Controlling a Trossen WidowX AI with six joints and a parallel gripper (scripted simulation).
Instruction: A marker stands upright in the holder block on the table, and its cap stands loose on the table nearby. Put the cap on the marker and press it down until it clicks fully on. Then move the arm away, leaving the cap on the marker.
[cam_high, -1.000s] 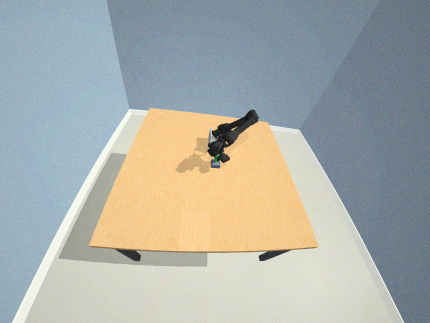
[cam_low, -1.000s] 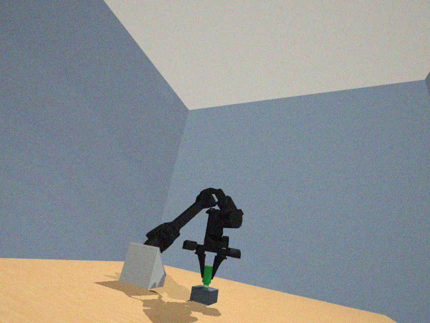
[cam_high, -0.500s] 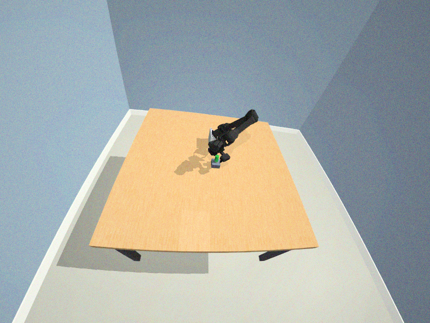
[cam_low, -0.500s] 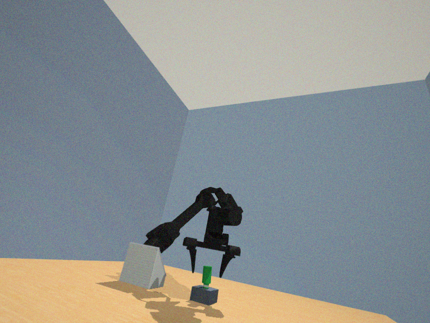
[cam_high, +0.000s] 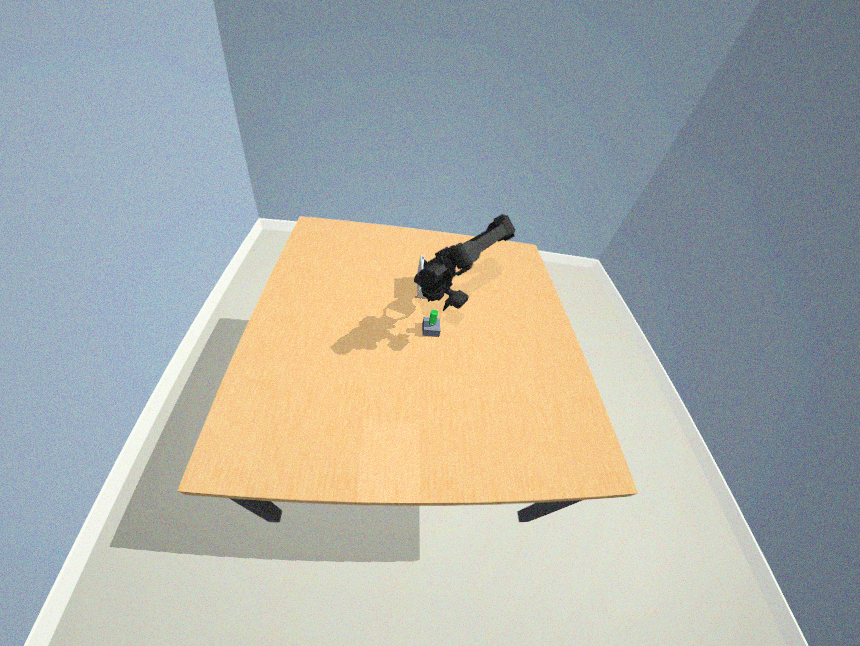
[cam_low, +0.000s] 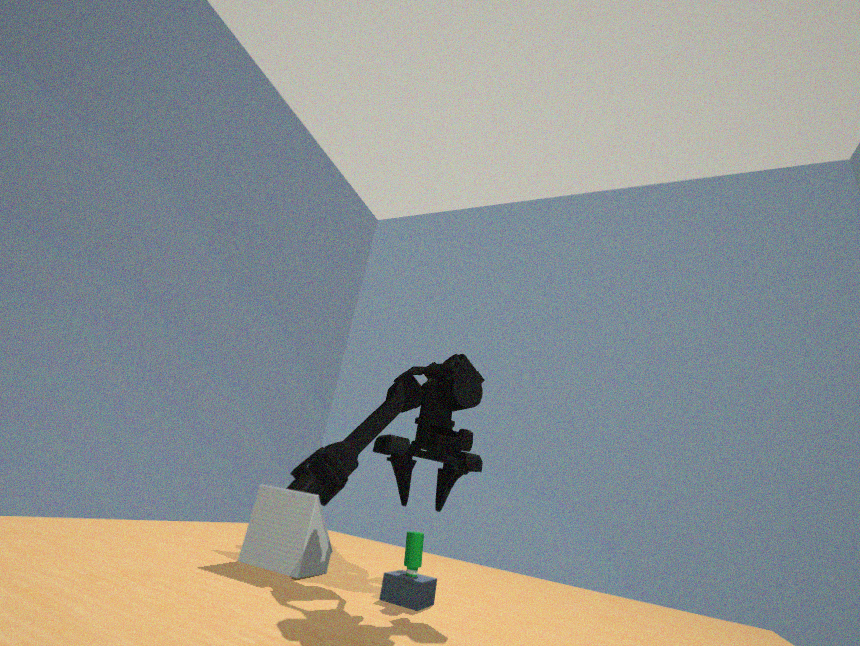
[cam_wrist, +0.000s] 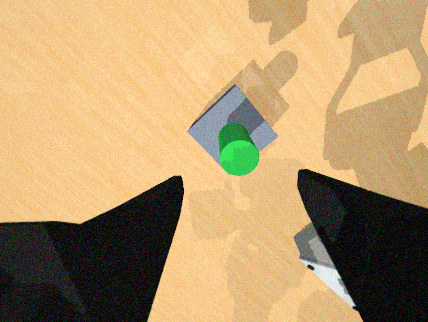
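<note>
My gripper tip is now 6 cm above the green cap. From my gripper tip the other things lie so: grey holder block 11 cm below.
</note>
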